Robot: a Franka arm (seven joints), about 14 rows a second.
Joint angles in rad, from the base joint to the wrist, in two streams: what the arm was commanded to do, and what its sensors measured. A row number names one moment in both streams.
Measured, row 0: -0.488 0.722 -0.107 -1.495 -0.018 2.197 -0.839
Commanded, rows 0 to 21: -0.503 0.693 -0.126 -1.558 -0.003 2.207 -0.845; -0.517 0.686 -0.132 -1.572 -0.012 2.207 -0.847; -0.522 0.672 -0.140 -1.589 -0.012 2.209 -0.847; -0.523 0.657 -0.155 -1.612 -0.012 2.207 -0.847; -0.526 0.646 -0.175 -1.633 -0.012 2.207 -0.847; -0.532 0.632 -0.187 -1.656 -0.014 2.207 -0.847; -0.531 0.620 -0.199 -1.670 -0.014 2.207 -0.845; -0.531 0.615 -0.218 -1.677 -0.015 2.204 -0.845; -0.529 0.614 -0.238 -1.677 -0.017 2.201 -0.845; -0.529 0.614 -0.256 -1.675 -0.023 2.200 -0.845; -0.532 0.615 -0.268 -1.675 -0.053 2.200 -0.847; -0.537 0.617 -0.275 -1.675 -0.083 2.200 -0.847; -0.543 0.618 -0.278 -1.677 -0.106 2.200 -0.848; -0.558 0.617 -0.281 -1.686 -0.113 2.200 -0.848; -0.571 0.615 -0.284 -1.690 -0.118 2.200 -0.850; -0.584 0.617 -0.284 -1.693 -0.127 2.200 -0.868; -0.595 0.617 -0.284 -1.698 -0.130 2.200 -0.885; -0.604 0.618 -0.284 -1.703 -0.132 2.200 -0.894; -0.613 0.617 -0.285 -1.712 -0.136 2.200 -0.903; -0.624 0.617 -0.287 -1.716 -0.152 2.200 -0.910; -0.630 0.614 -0.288 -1.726 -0.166 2.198 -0.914; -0.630 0.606 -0.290 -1.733 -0.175 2.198 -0.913
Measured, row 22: -0.617 0.641 -0.287 -1.682 -0.138 2.196 -0.893
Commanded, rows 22 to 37: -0.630 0.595 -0.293 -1.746 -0.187 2.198 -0.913; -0.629 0.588 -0.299 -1.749 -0.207 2.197 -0.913; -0.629 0.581 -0.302 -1.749 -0.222 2.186 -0.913; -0.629 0.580 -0.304 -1.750 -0.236 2.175 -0.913; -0.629 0.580 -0.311 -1.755 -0.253 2.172 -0.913; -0.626 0.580 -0.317 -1.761 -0.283 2.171 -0.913; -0.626 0.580 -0.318 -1.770 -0.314 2.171 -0.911; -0.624 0.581 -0.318 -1.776 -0.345 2.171 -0.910; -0.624 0.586 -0.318 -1.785 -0.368 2.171 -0.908; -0.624 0.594 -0.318 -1.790 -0.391 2.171 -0.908; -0.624 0.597 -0.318 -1.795 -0.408 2.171 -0.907; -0.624 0.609 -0.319 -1.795 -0.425 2.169 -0.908; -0.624 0.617 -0.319 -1.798 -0.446 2.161 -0.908; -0.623 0.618 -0.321 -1.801 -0.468 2.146 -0.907; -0.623 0.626 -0.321 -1.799 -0.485 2.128 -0.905; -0.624 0.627 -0.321 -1.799 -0.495 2.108 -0.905
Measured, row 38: -0.627 0.613 -0.311 -1.779 -0.466 2.150 -0.902
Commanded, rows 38 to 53: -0.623 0.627 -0.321 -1.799 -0.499 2.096 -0.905; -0.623 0.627 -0.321 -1.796 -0.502 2.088 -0.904; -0.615 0.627 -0.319 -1.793 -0.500 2.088 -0.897; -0.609 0.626 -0.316 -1.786 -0.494 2.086 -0.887; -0.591 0.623 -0.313 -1.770 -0.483 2.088 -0.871; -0.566 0.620 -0.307 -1.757 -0.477 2.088 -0.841; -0.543 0.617 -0.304 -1.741 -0.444 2.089 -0.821; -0.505 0.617 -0.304 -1.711 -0.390 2.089 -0.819; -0.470 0.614 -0.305 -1.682 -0.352 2.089 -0.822; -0.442 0.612 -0.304 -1.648 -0.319 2.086 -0.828; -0.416 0.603 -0.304 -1.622 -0.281 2.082 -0.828; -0.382 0.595 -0.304 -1.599 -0.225 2.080 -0.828; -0.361 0.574 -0.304 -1.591 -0.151 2.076 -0.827; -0.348 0.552 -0.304 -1.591 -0.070 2.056 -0.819; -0.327 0.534 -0.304 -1.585 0.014 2.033 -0.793; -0.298 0.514 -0.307 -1.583 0.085 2.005 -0.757
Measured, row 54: -0.328 0.568 -0.298 -1.575 -0.028 2.055 -0.802
